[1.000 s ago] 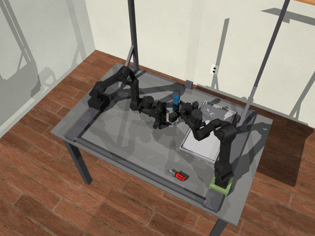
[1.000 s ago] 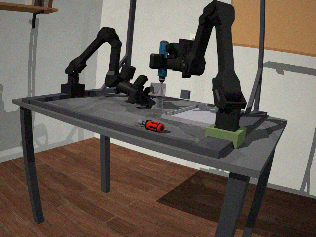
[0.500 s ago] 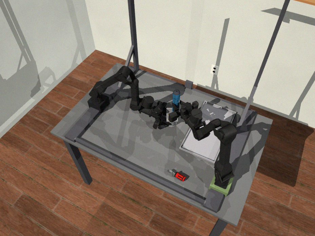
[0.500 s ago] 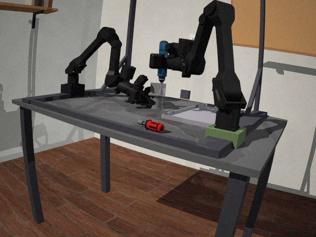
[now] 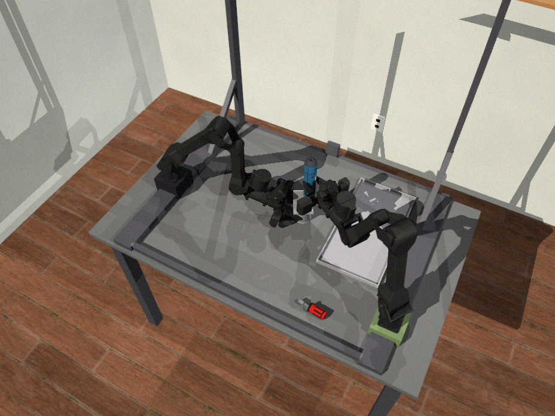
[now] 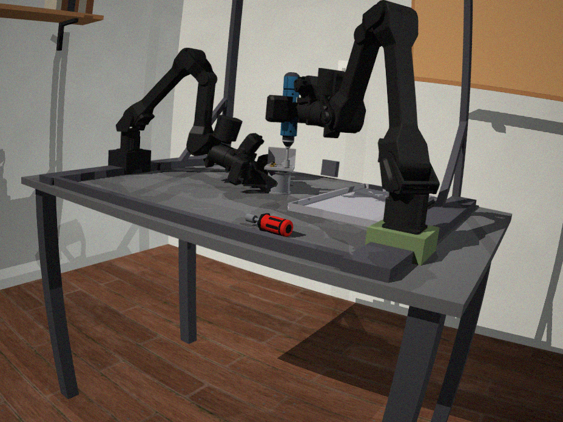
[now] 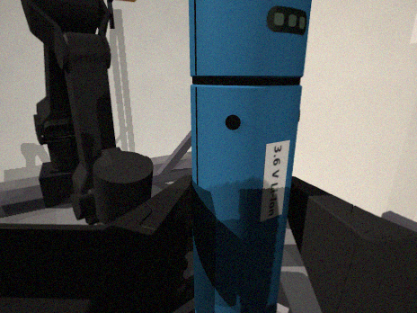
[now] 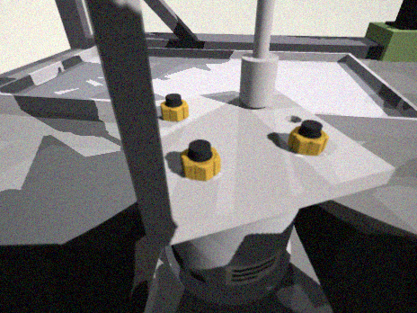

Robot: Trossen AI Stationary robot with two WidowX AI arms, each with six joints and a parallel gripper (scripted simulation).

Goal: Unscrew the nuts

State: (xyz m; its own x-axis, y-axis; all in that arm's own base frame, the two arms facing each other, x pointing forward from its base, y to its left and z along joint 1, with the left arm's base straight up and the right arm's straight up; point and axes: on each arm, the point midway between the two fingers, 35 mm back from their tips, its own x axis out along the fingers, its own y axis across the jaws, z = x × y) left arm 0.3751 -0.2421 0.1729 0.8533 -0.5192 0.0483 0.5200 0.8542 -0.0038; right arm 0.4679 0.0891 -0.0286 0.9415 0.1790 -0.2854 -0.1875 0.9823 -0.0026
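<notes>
The joint module is 1 cm behind my right hand and 3 cm to the left of it. The rest, counted from my right hand: shallow white tray (11 cm behind, 25 cm to the left, 3 cm below); then white L-shaped bracket (1 cm behind, 3 cm to the left, 4 cm above); then red-handled tool (27 cm ahead, 27 cm to the left, 2 cm below).
</notes>
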